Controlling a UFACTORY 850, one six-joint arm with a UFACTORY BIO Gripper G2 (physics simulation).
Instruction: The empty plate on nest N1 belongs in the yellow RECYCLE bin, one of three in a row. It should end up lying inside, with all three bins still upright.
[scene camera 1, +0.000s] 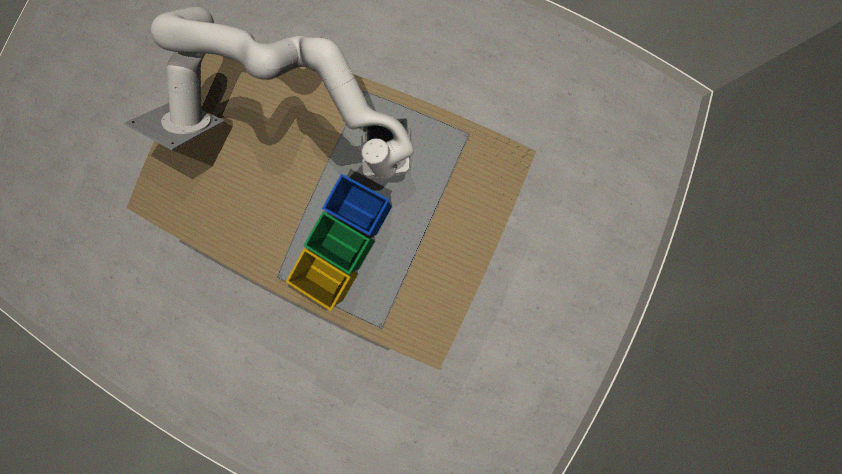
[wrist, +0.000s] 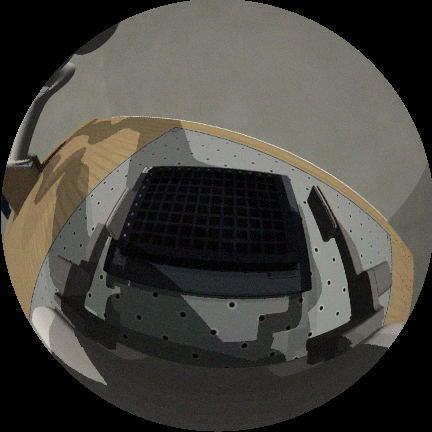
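Note:
A black plate (wrist: 210, 212) with a grid of wells lies in a dark nest (wrist: 200, 283) in the wrist view; any nest label is unreadable. My gripper (wrist: 221, 212) is open and empty, its two fingers wide apart on either side of the plate, with gaps. How far the fingertips are above the plate is hard to tell. In the scene view my wrist hides the fingers and most of the nest. The yellow bin (scene camera 1: 309, 294) stands upright at the near end of the row, beside the green bin (scene camera 1: 362, 257) and the blue bin (scene camera 1: 381, 219), both upright.
The blue bin is the nearest of the row to my wrist. The bins stand on a grey perforated board (scene camera 1: 406, 235) (wrist: 231, 322) on the wooden table (scene camera 1: 471, 235) (wrist: 30, 250). The arm's base (scene camera 1: 185, 100) stands at the upper left in the scene view.

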